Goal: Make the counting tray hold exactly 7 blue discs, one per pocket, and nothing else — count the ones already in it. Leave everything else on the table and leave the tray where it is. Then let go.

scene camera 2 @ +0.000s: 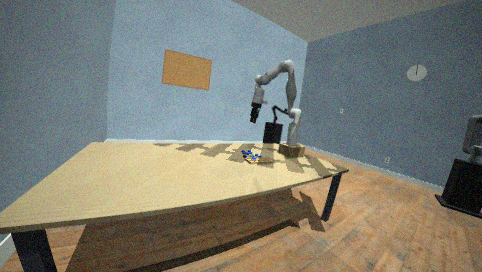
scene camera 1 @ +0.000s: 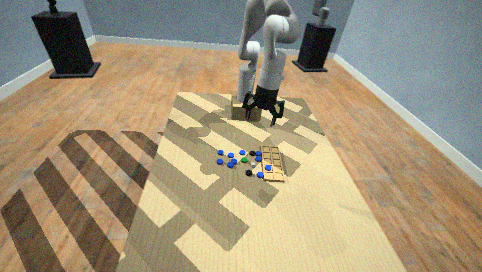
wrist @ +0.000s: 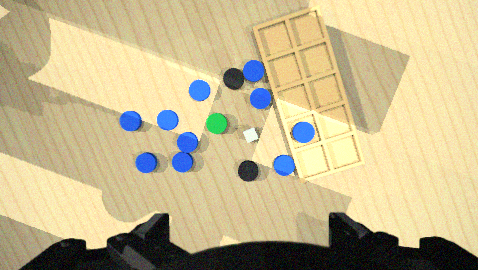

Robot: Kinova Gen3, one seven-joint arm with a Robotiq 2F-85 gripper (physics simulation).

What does my gripper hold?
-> Nothing.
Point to a wooden counting tray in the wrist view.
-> At 296,52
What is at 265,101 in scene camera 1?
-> My gripper.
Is my gripper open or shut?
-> Open.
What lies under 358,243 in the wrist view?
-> My gripper.
